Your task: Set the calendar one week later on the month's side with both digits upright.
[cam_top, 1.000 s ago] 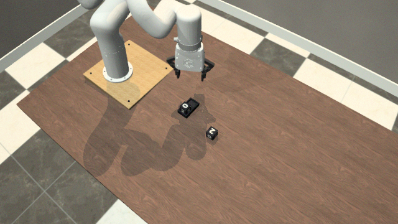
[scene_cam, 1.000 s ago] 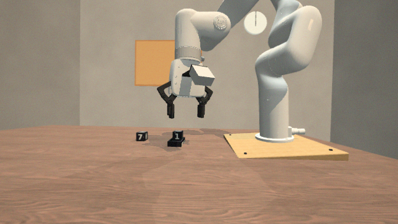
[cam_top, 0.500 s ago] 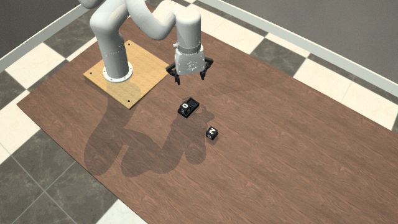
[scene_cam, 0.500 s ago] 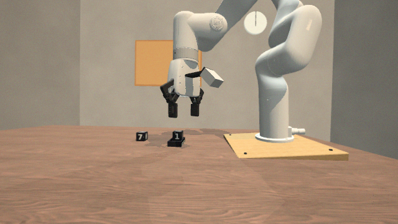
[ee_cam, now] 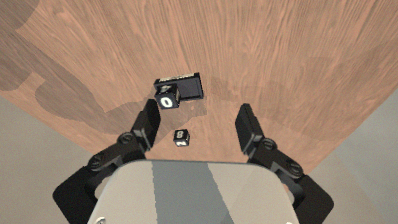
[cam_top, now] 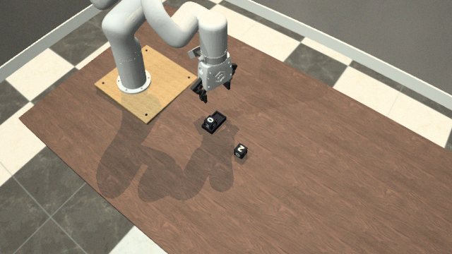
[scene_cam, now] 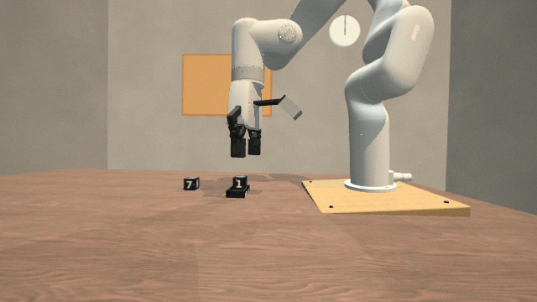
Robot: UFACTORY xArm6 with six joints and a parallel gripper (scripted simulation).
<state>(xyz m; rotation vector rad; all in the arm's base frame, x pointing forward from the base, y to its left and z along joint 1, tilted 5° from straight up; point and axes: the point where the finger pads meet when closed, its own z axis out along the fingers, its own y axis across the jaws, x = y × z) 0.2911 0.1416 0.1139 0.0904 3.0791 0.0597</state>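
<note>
My gripper is now 40 mm short of the black cube, 50 mm to the left of it and 80 mm above it. From my hand the other things lie so: black tray (30 mm ahead, 40 mm to the right, 100 mm below).
</note>
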